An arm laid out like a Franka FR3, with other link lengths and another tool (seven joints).
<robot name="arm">
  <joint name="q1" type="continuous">
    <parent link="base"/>
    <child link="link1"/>
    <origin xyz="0 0 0.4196"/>
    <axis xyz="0 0 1"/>
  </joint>
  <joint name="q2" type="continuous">
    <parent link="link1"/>
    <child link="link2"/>
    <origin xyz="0 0 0"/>
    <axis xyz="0 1 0"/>
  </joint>
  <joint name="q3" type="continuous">
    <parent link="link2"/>
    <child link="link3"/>
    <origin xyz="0 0 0.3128"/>
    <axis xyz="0 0 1"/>
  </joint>
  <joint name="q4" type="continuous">
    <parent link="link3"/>
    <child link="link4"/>
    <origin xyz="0.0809 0 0"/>
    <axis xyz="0 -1 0"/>
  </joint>
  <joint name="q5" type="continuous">
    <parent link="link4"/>
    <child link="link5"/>
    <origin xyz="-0.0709 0 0.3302"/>
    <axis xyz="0 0 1"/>
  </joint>
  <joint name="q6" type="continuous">
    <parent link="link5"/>
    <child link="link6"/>
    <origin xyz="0 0 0"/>
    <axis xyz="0 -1 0"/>
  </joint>
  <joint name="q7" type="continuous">
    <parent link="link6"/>
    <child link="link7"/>
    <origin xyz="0.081 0 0"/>
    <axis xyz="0 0 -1"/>
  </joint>
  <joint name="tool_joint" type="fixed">
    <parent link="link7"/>
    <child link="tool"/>
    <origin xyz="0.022 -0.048 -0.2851" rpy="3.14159 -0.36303 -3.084"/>
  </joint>
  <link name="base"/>
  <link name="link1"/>
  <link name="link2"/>
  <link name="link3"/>
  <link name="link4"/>
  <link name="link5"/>
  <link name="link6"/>
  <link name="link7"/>
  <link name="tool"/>
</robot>
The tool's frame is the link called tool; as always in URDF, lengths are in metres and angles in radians. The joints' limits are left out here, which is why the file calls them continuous.
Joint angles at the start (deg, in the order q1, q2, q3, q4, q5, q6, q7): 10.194, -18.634, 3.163, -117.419, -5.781, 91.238, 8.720
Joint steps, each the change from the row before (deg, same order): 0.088, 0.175, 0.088, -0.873, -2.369, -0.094, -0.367; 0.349, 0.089, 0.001, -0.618, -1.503, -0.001, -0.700; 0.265, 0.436, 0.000, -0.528, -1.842, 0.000, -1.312; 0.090, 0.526, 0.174, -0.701, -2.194, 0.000, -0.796; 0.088, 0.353, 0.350, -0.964, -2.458, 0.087, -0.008; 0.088, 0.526, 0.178, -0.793, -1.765, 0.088, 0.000; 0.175, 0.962, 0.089, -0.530, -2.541, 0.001, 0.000; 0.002, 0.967, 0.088, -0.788, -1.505, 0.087, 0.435
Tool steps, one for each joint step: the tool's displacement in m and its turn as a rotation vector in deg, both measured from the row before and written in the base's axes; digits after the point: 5 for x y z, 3 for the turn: -0.00088, -0.01070, -0.00359, -2.521, 0.638, 0.887; -0.00013, -0.00491, -0.00236, -1.523, 0.490, 1.286; 0.00160, -0.00642, -0.00331, -1.813, 0.822, 1.875; 0.00106, -0.00828, -0.00388, -2.307, 0.888, 1.464; 0.00017, -0.00866, -0.00316, -2.701, 0.595, 1.006; 0.00004, -0.00642, -0.00437, -1.979, 0.765, 0.719; 0.00264, -0.00908, -0.00335, -2.710, 0.827, 0.957; -0.00048, -0.00636, -0.00711, -1.841, 1.070, 0.177
